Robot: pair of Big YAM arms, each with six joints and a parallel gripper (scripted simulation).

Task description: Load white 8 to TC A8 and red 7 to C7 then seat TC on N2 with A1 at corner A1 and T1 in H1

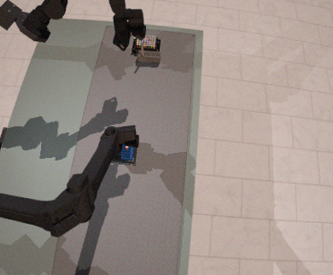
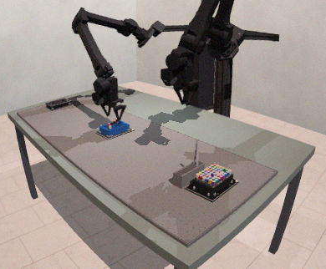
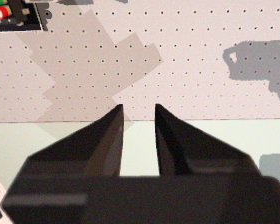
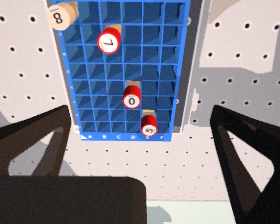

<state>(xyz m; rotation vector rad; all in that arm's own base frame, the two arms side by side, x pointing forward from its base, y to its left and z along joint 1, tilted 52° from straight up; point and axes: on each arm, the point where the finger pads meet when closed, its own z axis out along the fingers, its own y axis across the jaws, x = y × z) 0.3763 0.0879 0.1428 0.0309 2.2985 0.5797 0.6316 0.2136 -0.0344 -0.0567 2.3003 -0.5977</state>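
Right now my right hand is 6 cm above the tube carrier, 1 cm to the right of it and 1 cm short of it. The rest, counted from my right hand: holder 58 cm to the left, 6 cm below; raised nest 66 cm to the right, 12 cm ahead, 5 cm below.
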